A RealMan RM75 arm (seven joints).
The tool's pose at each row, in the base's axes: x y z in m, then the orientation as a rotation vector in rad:
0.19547, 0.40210, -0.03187, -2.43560, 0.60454, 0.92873
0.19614, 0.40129, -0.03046, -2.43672, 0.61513, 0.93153
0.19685, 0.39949, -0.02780, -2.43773, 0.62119, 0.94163
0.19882, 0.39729, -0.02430, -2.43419, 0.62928, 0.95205
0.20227, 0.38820, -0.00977, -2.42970, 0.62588, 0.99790
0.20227, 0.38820, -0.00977, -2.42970, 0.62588, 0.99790
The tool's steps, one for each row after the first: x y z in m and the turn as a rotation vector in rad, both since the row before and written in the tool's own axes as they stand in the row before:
-0.00034, -0.00009, -0.00172, -0.00137, 0.00108, 0.00838
-0.00095, 0.00037, -0.00313, -0.00475, -0.00411, 0.00709
-0.00062, -0.00019, -0.00453, -0.00090, -0.00578, 0.00816
-0.00582, 0.00183, -0.01638, -0.01659, -0.02861, 0.00950
0.00000, 0.00000, 0.00000, 0.00000, 0.00000, 0.00000

